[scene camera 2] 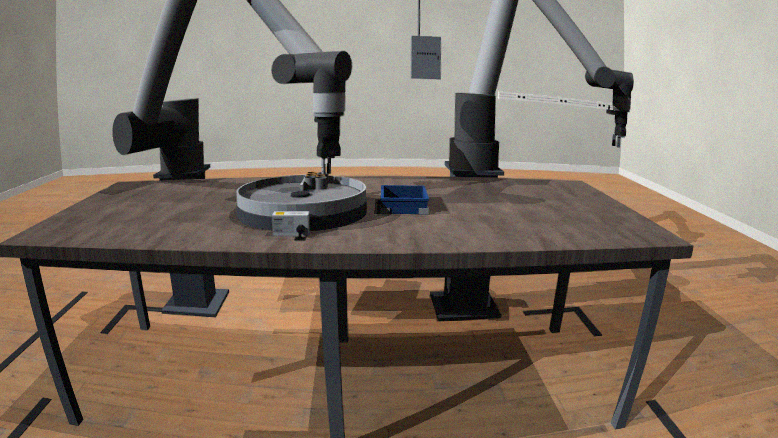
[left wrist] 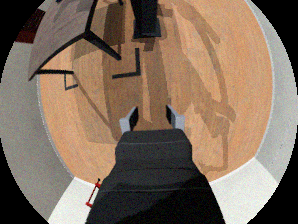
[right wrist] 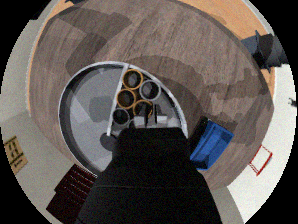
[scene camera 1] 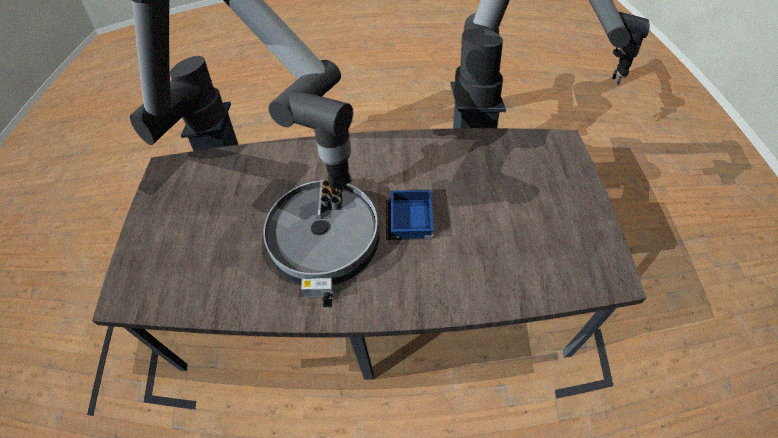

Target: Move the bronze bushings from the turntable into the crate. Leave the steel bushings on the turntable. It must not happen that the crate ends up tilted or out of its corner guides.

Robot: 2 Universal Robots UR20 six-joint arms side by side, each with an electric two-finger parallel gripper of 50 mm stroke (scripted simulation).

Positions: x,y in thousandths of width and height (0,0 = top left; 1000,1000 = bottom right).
Labels:
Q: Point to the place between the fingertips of my right gripper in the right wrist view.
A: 508,493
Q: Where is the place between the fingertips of my right gripper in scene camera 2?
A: At 420,396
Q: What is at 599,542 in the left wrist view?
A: My left gripper.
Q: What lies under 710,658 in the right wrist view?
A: A blue crate.

